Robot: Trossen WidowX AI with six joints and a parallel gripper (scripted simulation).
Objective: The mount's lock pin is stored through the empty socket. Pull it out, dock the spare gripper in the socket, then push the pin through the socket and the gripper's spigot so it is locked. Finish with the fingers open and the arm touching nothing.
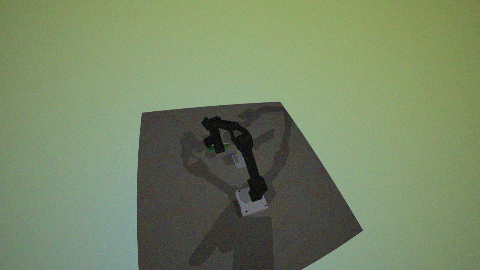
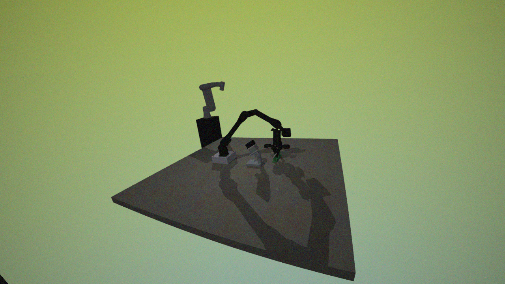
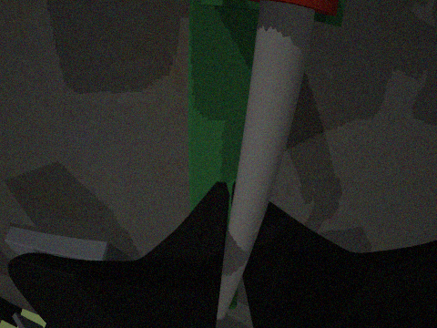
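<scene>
My gripper tip is now 1 cm to the right of the green cradle and 1 cm below it. The rest, counted from my gripper tip: socket 13 cm behind, 10 cm to the right, 4 cm above; spare gripper 14 cm behind, 11 cm above, 10 cm to the right.
</scene>
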